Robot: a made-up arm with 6 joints.
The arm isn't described. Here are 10 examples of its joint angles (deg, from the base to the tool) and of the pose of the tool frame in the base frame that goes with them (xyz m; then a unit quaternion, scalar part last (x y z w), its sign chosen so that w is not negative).
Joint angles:
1: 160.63 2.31 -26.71 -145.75 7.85 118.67
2: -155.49 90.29 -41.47 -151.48 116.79 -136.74
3: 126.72 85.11 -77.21 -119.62 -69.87 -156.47
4: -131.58 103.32 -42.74 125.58 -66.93 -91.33
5: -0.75 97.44 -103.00 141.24 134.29 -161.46
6: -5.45 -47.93 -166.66 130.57 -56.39 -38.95
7: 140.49 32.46 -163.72 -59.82 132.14 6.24
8: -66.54 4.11 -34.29 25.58 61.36 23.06
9: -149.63 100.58 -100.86 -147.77 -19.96 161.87
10: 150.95 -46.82 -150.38 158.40 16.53 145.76
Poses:
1: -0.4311 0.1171 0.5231 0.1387 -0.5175 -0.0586 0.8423
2: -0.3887 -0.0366 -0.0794 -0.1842 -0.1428 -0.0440 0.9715
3: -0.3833 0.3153 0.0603 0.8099 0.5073 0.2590 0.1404
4: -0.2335 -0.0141 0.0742 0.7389 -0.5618 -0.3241 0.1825
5: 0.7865 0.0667 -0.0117 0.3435 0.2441 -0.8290 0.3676
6: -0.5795 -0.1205 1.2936 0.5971 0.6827 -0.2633 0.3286
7: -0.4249 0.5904 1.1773 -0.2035 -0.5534 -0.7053 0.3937
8: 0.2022 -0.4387 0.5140 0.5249 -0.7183 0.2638 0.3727
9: -0.4227 -0.2958 -0.2198 0.0768 -0.8087 0.1207 0.5705
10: 0.4879 -0.2601 1.5158 0.4516 0.6976 -0.4714 0.2951
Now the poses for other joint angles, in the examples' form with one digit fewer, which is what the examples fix.
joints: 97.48 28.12 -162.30 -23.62 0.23 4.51
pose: -0.126 0.605 1.480 0.359 0.176 -0.650 0.646
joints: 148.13 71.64 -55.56 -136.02 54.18 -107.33
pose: -0.383 0.336 -0.033 -0.554 0.046 -0.691 0.462
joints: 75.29 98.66 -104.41 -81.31 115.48 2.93
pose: 0.359 0.516 -0.133 0.203 0.953 0.029 0.224
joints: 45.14 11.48 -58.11 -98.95 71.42 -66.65
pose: 0.592 0.385 0.677 -0.205 -0.961 0.160 0.092
